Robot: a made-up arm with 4 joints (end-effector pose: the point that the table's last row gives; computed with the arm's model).
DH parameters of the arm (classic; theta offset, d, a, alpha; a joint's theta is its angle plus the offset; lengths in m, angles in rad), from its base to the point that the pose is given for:
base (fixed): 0 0.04 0.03 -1.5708
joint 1: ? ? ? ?
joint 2: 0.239 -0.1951 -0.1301 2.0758
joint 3: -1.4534 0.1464 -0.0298 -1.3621
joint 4: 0.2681 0 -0.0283 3.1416
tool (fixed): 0.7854 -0.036 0 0
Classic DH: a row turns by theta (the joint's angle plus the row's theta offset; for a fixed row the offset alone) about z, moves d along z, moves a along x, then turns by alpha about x.
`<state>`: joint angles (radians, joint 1 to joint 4).
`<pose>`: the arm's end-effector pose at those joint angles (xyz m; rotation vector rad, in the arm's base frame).
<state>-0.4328 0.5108 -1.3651 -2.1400</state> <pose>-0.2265 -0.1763 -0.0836 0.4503 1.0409 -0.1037</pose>
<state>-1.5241 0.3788 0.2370 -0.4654</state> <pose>0.0296 -0.2393 -0.1688 2.1089 -0.1441 -1.7187</pose>
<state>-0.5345 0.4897 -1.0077 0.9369</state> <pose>-0.1830 -0.2116 -0.1505 0.8859 -0.7699 2.6588</pose>
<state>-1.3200 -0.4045 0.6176 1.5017</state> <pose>-0.1694 -0.1937 -0.1666 -1.7540 -0.7918 0.6136</pose>
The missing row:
joint 1: 1.5708 -0.04 0.01 1.5708
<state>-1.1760 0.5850 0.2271 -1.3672</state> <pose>-0.0142 -0.2126 -0.1696 1.4500 -0.5007 -1.2602</pose>
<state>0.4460 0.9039 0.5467 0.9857</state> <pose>-0.2383 -0.2340 0.0345 0.3373 -0.4995 1.6638</pose>
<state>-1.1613 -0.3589 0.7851 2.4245</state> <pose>-0.1811 -0.1842 -0.1415 -1.2311 -1.4304 -0.0027</pose>
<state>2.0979 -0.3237 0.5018 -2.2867</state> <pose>0.2362 -0.1615 0.1796 -0.9604 1.2917 -0.1393</pose>
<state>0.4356 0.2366 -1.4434 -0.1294</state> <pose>-0.2359 -0.1844 0.1521 -1.8765 1.3910 -1.6283</pose>
